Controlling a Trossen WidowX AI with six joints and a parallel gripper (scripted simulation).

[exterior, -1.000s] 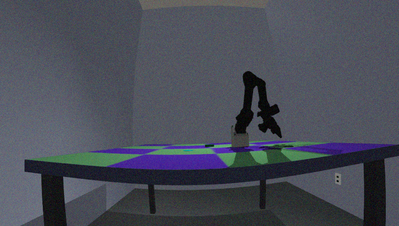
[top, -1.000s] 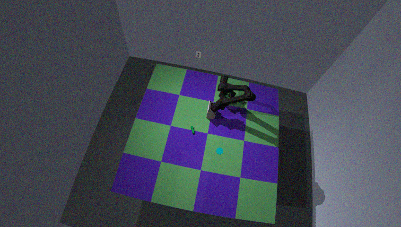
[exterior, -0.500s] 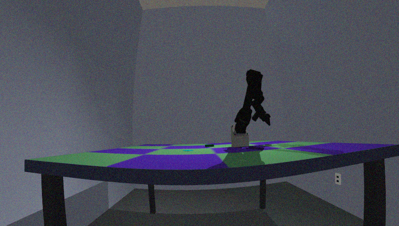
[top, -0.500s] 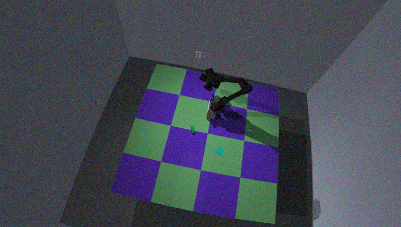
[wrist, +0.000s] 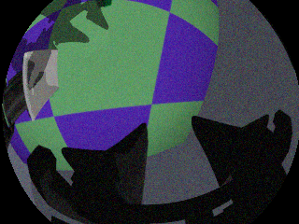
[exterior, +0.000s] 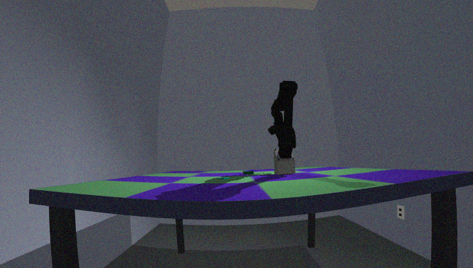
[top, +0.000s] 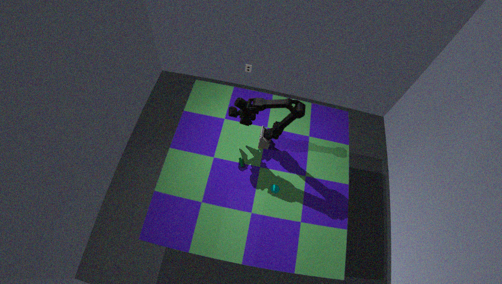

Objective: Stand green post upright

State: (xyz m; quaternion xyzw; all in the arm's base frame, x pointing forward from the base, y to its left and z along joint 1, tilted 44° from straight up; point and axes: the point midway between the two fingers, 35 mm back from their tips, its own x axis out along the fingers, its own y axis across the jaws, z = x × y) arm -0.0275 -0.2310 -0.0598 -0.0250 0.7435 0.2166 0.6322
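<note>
Right now my gripper tip is 24 cm short of the green post, 18 cm above it and 9 cm to the right of it. The rest, counted from my gripper tip: cyan circle: 37 cm ahead, 35 cm to the left, 19 cm below.
</note>
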